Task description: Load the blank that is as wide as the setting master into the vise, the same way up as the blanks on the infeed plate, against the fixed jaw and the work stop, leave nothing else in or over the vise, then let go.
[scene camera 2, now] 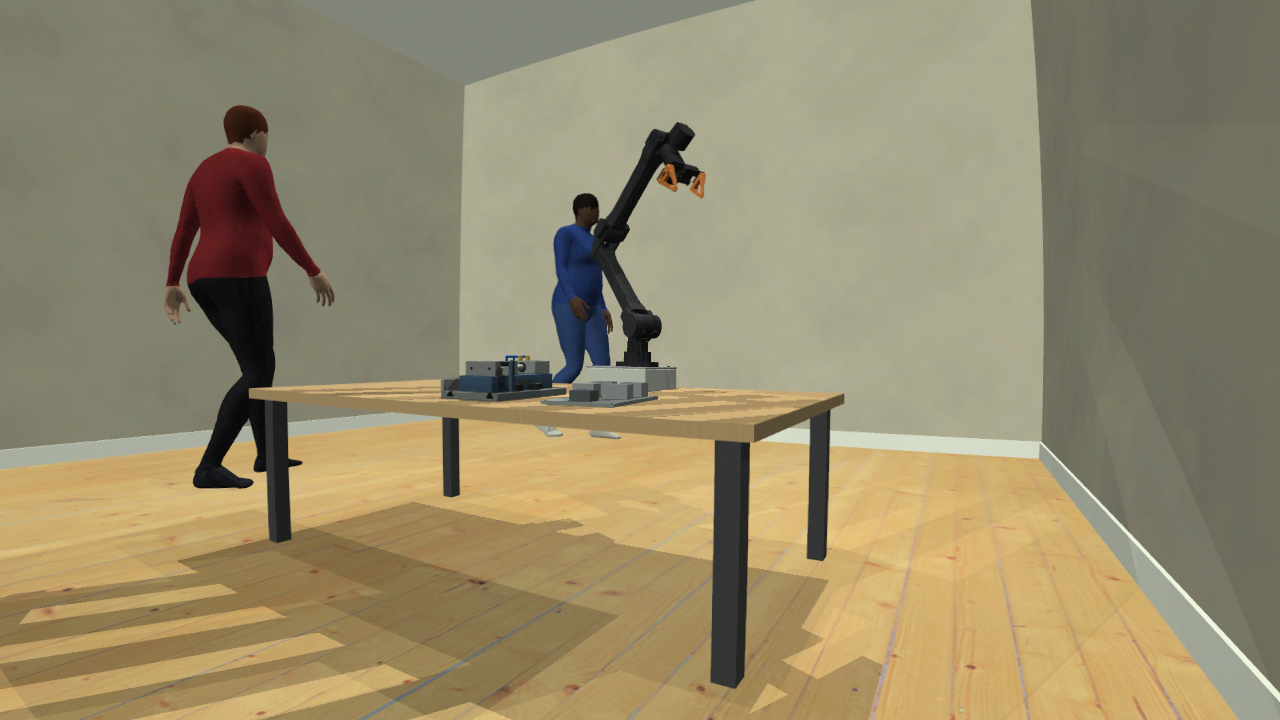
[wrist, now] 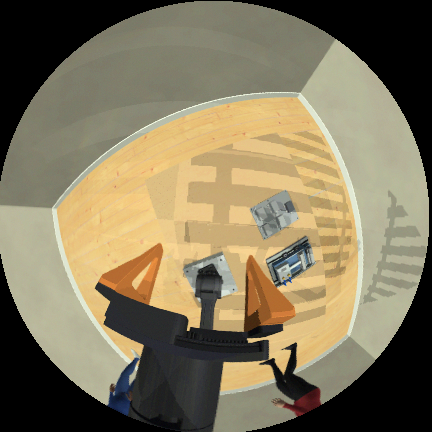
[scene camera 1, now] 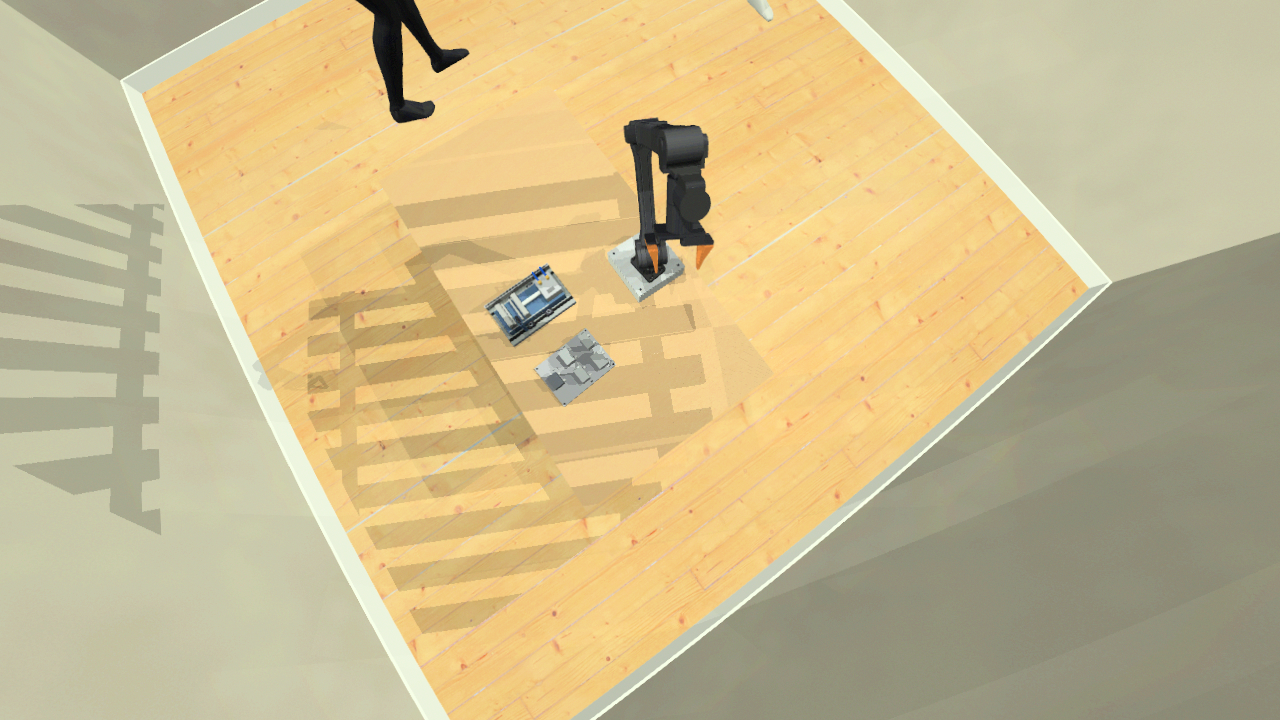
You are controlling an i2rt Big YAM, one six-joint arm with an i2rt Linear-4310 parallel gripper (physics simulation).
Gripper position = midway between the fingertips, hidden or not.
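A grey infeed plate (wrist: 281,197) is there for me to see in the wrist view. As for my gripper (scene camera 1: 676,270), it is open and holds nothing; I can see it in scene camera 2 (scene camera 2: 689,193) too, and the wrist view (wrist: 203,253) also shows it.
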